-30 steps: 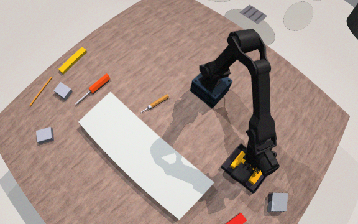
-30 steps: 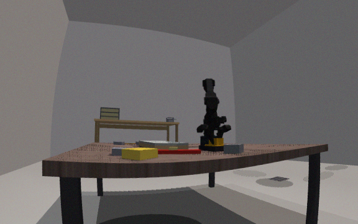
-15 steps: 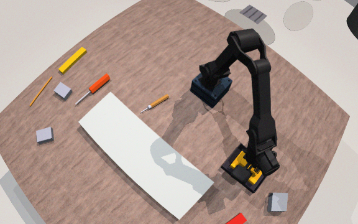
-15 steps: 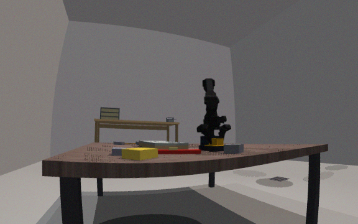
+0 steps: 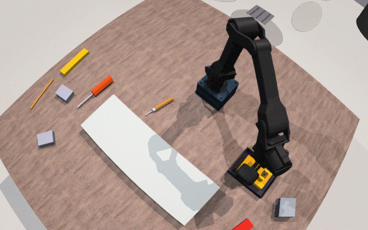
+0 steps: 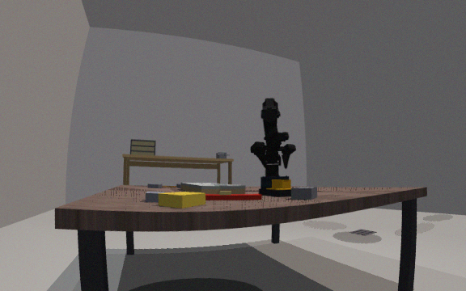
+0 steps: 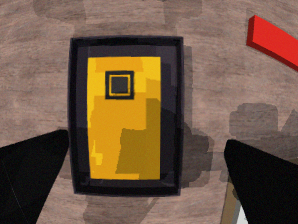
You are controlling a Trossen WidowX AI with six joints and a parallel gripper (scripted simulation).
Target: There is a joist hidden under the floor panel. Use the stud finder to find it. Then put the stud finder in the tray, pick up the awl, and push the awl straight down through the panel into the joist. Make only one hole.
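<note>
Right now my gripper tip is 40 mm above the square indicator, 30 mm to the right of it and 20 mm past it. The rest, counted from my gripper tip: dark tray: 90 mm below, 20 mm behind; yellow stud finder: 60 mm below, 20 mm to the left, 20 mm behind; grey cube: 190 mm to the left, 90 mm below, 20 mm behind.
</note>
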